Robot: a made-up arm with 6 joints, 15 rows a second.
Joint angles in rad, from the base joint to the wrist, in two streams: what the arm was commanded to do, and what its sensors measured. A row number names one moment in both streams.
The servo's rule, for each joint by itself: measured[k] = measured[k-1] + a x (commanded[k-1-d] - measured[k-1]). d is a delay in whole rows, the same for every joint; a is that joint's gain. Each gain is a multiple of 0.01, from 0.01 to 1. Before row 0 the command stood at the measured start. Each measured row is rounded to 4 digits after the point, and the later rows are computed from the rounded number. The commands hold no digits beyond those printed.
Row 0, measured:
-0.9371 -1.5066 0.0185 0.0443 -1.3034 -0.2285
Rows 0 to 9, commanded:
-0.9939 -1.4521 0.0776 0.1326 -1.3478 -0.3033
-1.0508 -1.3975 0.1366 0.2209 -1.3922 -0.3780
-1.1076 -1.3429 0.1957 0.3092 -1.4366 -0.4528
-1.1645 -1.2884 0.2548 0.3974 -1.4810 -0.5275
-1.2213 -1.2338 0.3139 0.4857 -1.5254 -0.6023
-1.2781 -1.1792 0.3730 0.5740 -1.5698 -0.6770
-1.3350 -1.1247 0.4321 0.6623 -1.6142 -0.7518
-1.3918 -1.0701 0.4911 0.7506 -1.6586 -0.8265
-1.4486 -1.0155 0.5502 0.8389 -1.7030 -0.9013
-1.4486 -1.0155 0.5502 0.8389 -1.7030 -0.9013
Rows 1 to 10, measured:
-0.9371 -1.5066 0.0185 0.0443 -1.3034 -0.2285
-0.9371 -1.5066 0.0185 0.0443 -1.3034 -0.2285
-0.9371 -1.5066 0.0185 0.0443 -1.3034 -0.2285
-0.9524 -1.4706 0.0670 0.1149 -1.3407 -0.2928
-0.9790 -1.4224 0.1241 0.1997 -1.3840 -0.3661
-1.0137 -1.3699 0.1828 0.2873 -1.4282 -0.4407
-1.0544 -1.3161 0.2418 0.3754 -1.4726 -0.5153
-1.0995 -1.2618 0.3009 0.4636 -1.5170 -0.5901
-1.1477 -1.2073 0.3600 0.5519 -1.5614 -0.6648
-1.1983 -1.1528 0.4191 0.6402 -1.6058 -0.7396
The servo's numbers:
d 3
a 0.27 0.66 0.82 0.80 0.84 0.86

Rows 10 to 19, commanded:
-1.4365 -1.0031 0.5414 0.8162 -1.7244 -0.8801
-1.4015 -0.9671 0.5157 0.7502 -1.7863 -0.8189
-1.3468 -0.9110 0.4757 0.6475 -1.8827 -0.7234
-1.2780 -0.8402 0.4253 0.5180 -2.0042 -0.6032
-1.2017 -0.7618 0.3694 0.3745 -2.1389 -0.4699
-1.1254 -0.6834 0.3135 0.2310 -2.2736 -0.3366
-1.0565 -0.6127 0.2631 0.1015 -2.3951 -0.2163
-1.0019 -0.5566 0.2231 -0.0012 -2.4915 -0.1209
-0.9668 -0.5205 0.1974 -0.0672 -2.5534 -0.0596
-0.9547 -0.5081 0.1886 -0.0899 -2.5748 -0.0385
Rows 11 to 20, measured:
-1.2505 -1.0982 0.4781 0.7285 -1.6502 -0.8143
-1.3040 -1.0436 0.5372 0.8168 -1.6946 -0.8891
-1.3430 -1.0251 0.5479 0.8345 -1.7017 -0.8996
-1.3682 -1.0106 0.5426 0.8199 -1.7208 -0.8828
-1.3772 -0.9819 0.5205 0.7641 -1.7758 -0.8278
-1.3690 -0.9351 0.4838 0.6708 -1.8656 -0.7380
-1.3444 -0.8725 0.4358 0.5486 -1.9820 -0.6221
-1.3059 -0.7994 0.3814 0.4093 -2.1138 -0.4912
-1.2572 -0.7228 0.3257 0.2667 -2.2480 -0.3582
-1.2030 -0.6501 0.2744 0.1345 -2.3716 -0.2362

